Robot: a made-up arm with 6 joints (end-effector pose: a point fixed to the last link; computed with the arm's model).
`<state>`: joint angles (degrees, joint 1 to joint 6).
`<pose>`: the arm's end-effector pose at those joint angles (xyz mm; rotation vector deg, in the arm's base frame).
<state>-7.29 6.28 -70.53 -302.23 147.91 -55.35</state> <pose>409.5 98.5 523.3 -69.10 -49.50 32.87</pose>
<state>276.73 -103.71 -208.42 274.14 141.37 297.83</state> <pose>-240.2 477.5 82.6 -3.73 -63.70 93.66</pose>
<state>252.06 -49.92 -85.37 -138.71 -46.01 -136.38</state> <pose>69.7 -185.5 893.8 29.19 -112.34 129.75</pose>
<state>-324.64 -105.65 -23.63 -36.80 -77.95 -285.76</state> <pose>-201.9 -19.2 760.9 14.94 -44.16 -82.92</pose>
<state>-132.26 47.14 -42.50 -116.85 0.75 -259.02</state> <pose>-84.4 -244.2 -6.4 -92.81 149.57 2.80</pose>
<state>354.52 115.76 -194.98 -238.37 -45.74 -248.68</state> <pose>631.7 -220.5 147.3 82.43 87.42 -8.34</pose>
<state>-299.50 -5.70 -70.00 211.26 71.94 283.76</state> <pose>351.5 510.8 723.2 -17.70 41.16 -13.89</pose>
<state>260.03 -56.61 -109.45 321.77 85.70 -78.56</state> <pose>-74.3 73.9 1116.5 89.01 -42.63 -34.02</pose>
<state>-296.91 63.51 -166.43 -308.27 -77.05 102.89</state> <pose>368.4 430.6 746.5 17.10 47.33 -1.53</pose>
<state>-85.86 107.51 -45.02 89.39 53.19 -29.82</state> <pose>32.3 232.9 -87.6 -0.66 111.40 51.54</pose>
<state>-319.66 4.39 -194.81 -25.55 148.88 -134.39</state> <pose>107.7 -8.0 1025.6 39.82 138.39 31.75</pose>
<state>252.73 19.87 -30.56 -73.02 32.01 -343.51</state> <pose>-86.5 -342.4 80.0 150.58 -76.16 -45.23</pose>
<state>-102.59 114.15 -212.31 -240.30 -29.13 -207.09</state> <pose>-301.7 -659.9 314.5 91.66 -34.04 -26.07</pose>
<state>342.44 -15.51 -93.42 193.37 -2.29 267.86</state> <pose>491.7 -126.1 841.0 -41.88 69.80 -81.27</pose>
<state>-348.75 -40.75 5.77 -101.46 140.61 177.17</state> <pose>206.3 -142.4 421.3 10.85 -53.36 114.74</pose>
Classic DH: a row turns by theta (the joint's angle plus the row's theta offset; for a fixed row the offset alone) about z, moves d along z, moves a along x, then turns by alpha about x. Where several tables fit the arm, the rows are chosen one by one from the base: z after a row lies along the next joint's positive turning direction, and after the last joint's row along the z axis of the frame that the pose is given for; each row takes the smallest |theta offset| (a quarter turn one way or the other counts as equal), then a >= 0, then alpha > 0; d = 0 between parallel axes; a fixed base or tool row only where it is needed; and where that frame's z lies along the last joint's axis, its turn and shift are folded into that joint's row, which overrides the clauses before.
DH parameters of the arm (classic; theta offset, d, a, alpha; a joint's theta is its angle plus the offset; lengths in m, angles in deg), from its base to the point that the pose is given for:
joint 1: 0 0.402 0 -90
joint 2: -79.28 0 0.285 0
joint 3: 79.28 0 0.093 -90
joint 4: 0 0.409 0 90
joint 5: 0 0 0.116 -90
joint 6: 0 0.148 0 0

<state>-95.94 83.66 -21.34 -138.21 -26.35 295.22</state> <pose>129.6 152.8 182.2 -80.31 -87.66 -99.19</pose>
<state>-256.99 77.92 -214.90 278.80 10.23 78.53</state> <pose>-219.6 564.6 902.0 -37.66 -32.28 -78.91</pose>
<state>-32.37 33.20 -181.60 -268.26 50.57 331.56</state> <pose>383.2 -194.8 1161.4 -68.64 -15.25 -120.65</pose>
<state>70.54 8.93 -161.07 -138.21 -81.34 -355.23</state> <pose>-13.1 290.5 936.7 -86.24 86.89 91.68</pose>
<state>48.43 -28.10 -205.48 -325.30 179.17 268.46</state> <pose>-245.4 -175.4 833.3 6.06 136.34 54.77</pose>
